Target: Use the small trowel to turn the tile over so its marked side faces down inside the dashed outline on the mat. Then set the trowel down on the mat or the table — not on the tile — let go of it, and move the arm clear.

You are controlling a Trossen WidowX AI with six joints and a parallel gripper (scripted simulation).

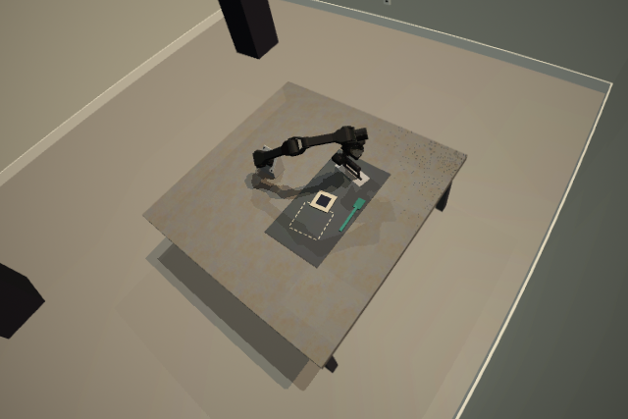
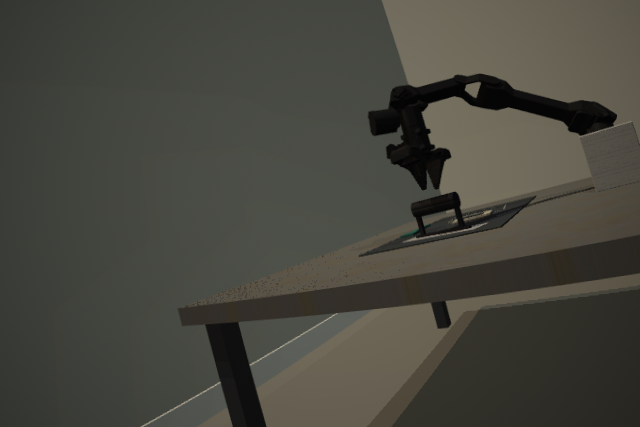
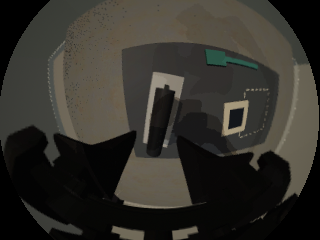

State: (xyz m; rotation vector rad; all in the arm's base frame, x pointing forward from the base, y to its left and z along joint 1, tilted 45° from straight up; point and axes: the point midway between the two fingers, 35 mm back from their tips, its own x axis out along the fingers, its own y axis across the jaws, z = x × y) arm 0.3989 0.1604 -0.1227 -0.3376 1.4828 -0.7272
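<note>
Right now the black-handled float is 20 mm behind my gripper tip, 10 mm to the left of it and 70 mm below it. Round my gripper tip: dark mat 220 mm to the right, 130 mm below; green trowel 140 mm ahead, 210 mm to the right, 110 mm below; cream tile 30 mm behind, 230 mm to the right, 100 mm below.
</note>
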